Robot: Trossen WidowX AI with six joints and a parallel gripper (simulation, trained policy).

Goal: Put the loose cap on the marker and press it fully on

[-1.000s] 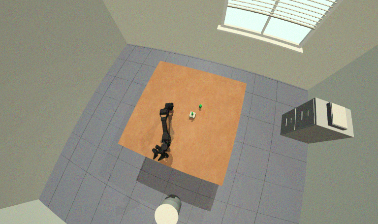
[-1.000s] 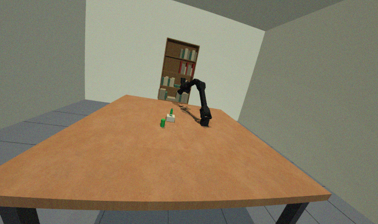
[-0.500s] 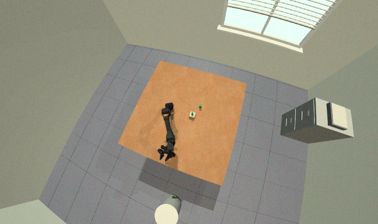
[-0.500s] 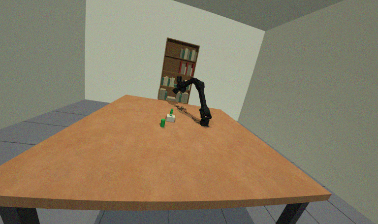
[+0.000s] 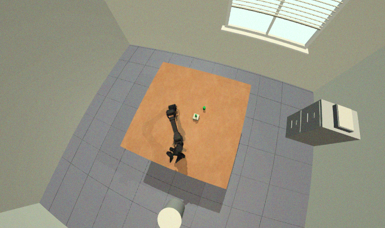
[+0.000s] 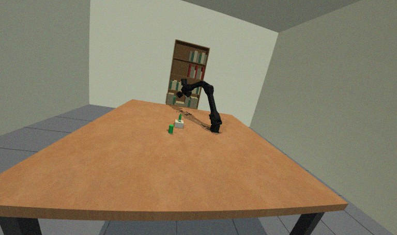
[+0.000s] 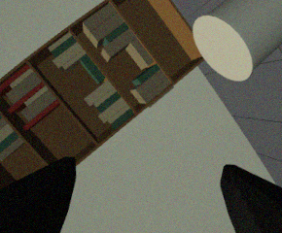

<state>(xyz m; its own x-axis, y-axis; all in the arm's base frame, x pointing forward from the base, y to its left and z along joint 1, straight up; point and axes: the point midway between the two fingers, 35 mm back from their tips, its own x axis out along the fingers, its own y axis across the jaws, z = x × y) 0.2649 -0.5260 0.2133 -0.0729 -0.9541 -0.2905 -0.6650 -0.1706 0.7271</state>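
Right now the green cap is 9 cm ahead of my gripper tip, 68 cm to the left of it and 18 cm below it. The rest, counted from my gripper tip: white holder block: 3 cm ahead, 55 cm to the left, 18 cm below.
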